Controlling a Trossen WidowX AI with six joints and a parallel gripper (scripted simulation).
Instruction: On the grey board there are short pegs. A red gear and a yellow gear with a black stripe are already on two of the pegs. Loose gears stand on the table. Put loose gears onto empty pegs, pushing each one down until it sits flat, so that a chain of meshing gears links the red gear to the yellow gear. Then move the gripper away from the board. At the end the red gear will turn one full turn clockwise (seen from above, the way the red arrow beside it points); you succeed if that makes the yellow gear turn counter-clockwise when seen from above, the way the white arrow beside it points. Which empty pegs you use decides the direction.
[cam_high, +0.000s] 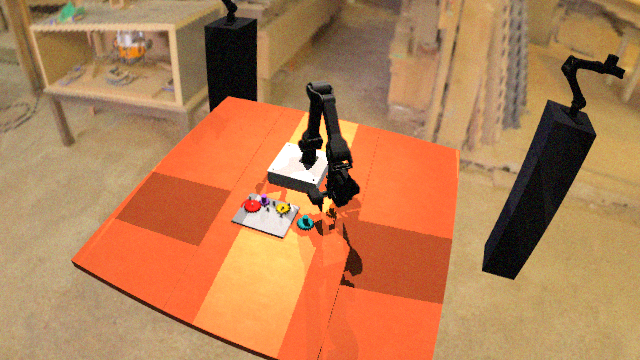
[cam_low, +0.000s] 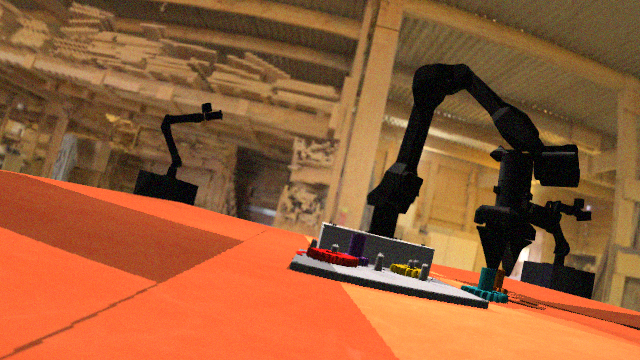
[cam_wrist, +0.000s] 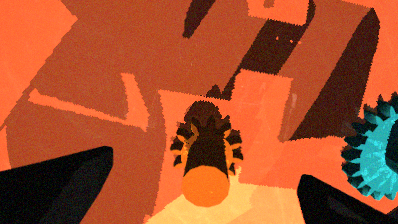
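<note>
The orange gear is 1 cm below my gripper tip. Also, from my gripper tip: yellow gear (17 cm to the right, 6 cm ahead, 1 cm below); then grey board (22 cm to the right, 11 cm ahead, 2 cm below); then cyan gear (9 cm ahead, 7 cm to the right, 1 cm below).
</note>
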